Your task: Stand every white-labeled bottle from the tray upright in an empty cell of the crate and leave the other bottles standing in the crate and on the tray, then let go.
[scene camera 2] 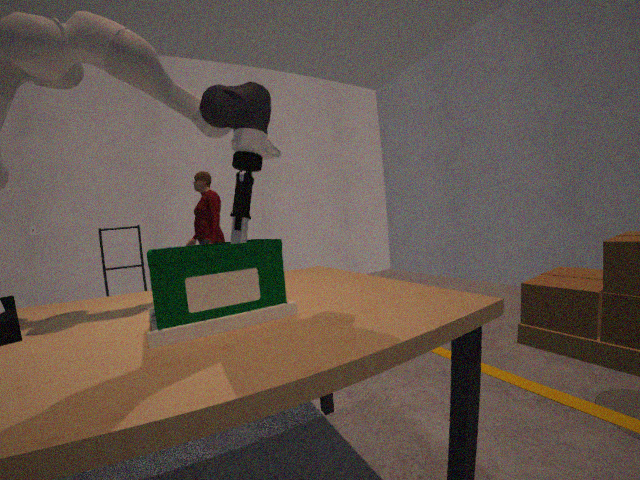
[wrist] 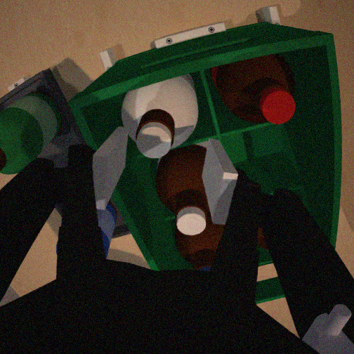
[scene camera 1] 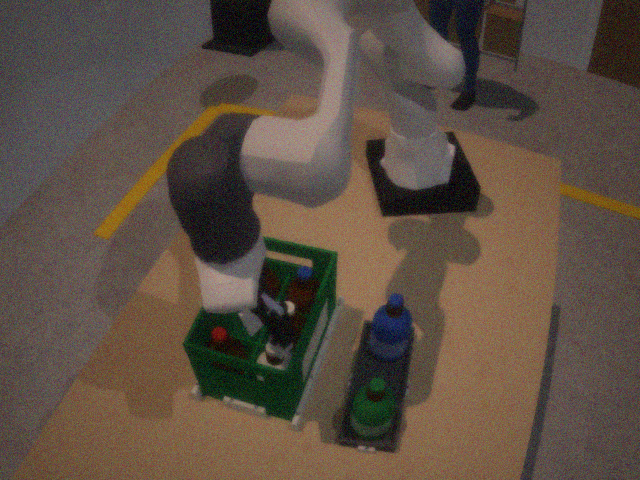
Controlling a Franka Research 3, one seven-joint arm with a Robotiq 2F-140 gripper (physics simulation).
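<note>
The green crate (scene camera 1: 237, 382) (scene camera 2: 168, 289) (wrist: 312, 42) stands beside the dark tray (scene camera 1: 385, 373). In its front cell on the tray side, a bottle with a white shoulder (scene camera 1: 283, 360) (wrist: 177, 100) stands upright, its light cap between my fingers' lines in the wrist view. A brown bottle with a white cap (scene camera 1: 289, 308) (wrist: 191, 221) stands in the cell behind. My gripper (scene camera 1: 278, 345) (scene camera 2: 239, 236) (wrist: 165, 151) is partly open at the crate's top, with gaps to the white bottle's neck. On the tray stand a blue bottle (scene camera 1: 391, 333) and a green bottle (scene camera 1: 373, 410) (wrist: 22, 135).
A red-capped brown bottle (scene camera 1: 219, 334) (wrist: 278, 106) stands in the crate's other front cell. A blue-capped brown bottle (scene camera 1: 305, 274) and another brown bottle (scene camera 1: 269, 280) stand farther back. A clamp strip (scene camera 1: 245, 405) (wrist: 190, 35) lies along the crate's front foot.
</note>
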